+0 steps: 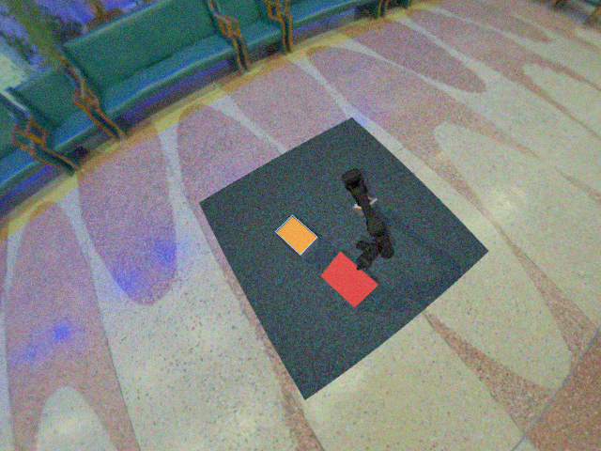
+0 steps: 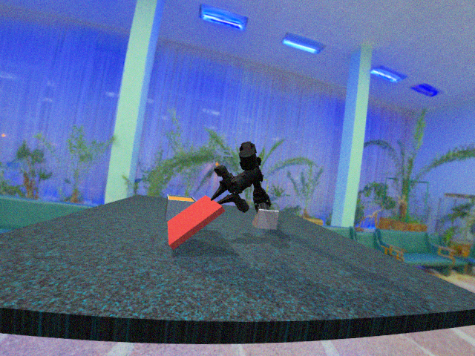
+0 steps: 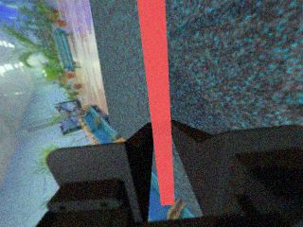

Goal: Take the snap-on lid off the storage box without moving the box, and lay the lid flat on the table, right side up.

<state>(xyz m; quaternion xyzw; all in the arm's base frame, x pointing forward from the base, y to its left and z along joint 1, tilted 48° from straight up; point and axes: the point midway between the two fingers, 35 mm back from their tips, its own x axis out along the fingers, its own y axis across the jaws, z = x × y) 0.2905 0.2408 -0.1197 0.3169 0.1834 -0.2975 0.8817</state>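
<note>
My gripper tip is 6 cm short of the red lid, 1 cm to the right of it and 5 cm above it. From my gripper tip the other things lie so: grey storage box: 11 cm ahead, 35 cm to the right, 9 cm below.
</note>
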